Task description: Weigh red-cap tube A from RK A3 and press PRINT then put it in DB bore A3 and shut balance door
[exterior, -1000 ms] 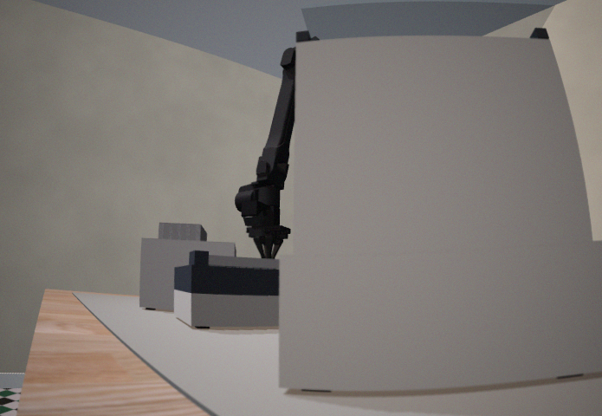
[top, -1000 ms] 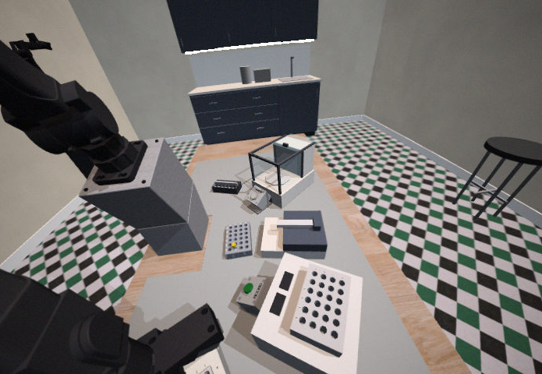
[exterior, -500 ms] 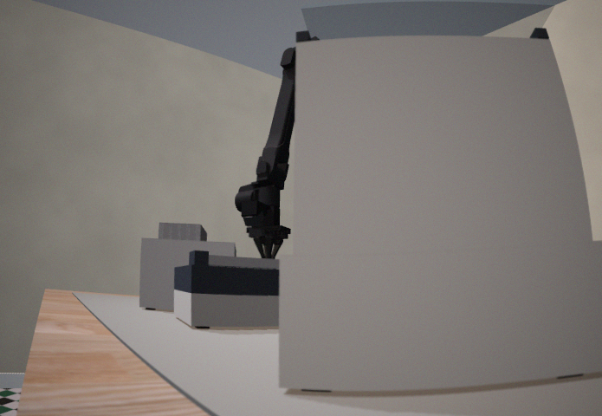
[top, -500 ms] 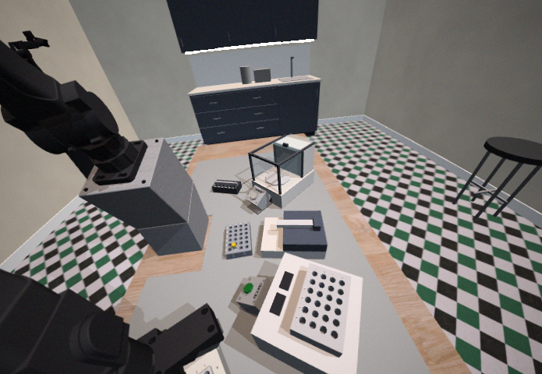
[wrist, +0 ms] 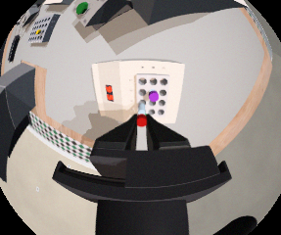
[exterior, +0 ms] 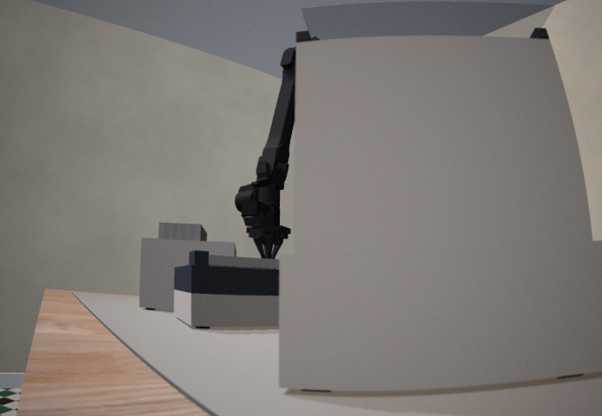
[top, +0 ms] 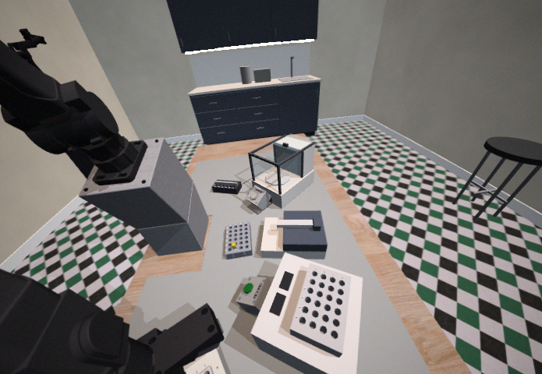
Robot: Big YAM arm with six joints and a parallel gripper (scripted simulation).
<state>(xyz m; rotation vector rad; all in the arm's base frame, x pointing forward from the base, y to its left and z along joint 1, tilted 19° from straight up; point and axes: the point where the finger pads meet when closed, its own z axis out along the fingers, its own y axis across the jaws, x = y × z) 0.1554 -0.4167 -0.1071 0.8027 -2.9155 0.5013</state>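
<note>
My hand is 10 mm to the right of the dry block and 80 mm above it. Round my hand: yellow-capped tube (50 mm ahead, 320 mm to the left, 90 mm below); spectrophotometer (250 mm ahead, 350 mm to the left, 50 mm below); tube rack (60 mm ahead, 370 mm to the left, 100 mm below).
</note>
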